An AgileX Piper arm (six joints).
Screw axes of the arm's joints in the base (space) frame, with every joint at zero. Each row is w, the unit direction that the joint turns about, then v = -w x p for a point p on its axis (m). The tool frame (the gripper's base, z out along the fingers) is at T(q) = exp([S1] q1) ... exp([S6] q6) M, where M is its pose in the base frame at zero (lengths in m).
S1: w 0 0 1 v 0.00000 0.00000 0.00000
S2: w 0 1 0 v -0.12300 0.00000 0.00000
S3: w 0 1 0 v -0.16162 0.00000 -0.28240
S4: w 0.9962 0 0.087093 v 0.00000 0.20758 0.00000
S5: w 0 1 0 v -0.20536 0.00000 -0.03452
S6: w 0.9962 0 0.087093 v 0.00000 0.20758 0.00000
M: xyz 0.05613 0.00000 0.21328 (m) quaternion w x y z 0.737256 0 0.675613 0
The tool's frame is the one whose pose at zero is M.
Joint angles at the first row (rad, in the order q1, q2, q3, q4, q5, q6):
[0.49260, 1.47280, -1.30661, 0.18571, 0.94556, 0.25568]
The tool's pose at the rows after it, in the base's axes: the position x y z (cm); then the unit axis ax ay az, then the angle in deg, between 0 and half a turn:
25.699 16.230 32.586 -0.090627 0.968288 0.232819 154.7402
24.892 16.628 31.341 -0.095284 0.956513 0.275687 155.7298
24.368 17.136 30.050 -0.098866 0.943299 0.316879 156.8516
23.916 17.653 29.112 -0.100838 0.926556 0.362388 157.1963
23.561 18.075 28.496 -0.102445 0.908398 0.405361 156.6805
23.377 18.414 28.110 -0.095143 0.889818 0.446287 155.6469
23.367 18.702 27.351 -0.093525 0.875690 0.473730 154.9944
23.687 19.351 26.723 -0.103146 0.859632 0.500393 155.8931
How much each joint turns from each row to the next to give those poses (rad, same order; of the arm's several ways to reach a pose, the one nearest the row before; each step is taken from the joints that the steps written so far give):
[0.00000, -0.03227, 0.07753, 0.12819, -0.07582, -0.08193]
[-0.00002, -0.01753, 0.07968, 0.13956, -0.06239, -0.09894]
[0.00002, -0.00148, 0.06764, 0.15587, -0.05078, -0.12086]
[0.00000, 0.00000, 0.05910, 0.18308, -0.04237, -0.14836]
[-0.00001, -0.00001, 0.05002, 0.18864, -0.02929, -0.16241]
[0.00002, 0.00178, 0.04176, 0.19093, -0.02067, -0.15523]
[-0.00001, 0.01512, 0.03693, 0.16066, -0.00335, -0.15073]
[0.00000, 0.03943, 0.00390, 0.11805, 0.04327, -0.11879]

